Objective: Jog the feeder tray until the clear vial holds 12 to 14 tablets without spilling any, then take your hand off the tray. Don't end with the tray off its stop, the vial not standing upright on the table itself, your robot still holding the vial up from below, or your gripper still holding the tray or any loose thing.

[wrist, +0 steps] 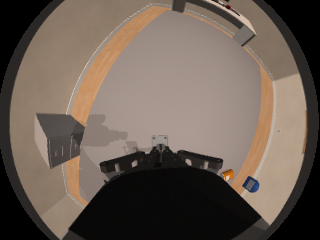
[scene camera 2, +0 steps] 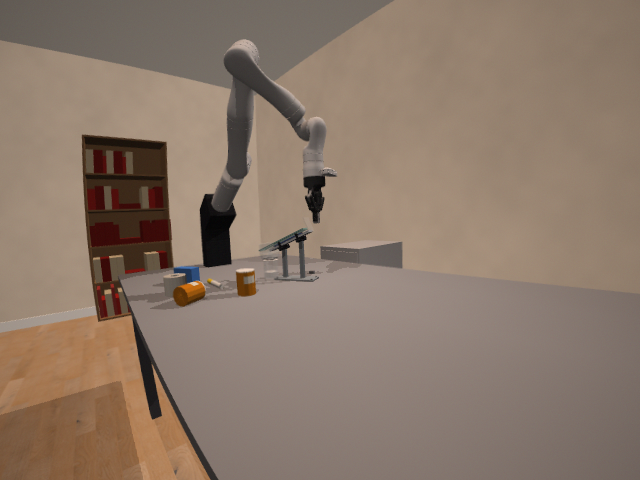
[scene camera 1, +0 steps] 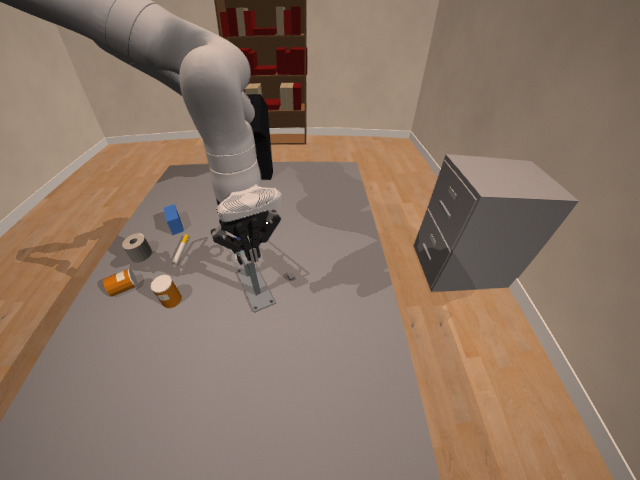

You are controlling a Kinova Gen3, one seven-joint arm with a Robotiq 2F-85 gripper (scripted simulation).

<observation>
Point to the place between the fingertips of my gripper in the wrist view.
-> At 160, 148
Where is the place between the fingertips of my gripper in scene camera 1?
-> At 253, 259
</observation>
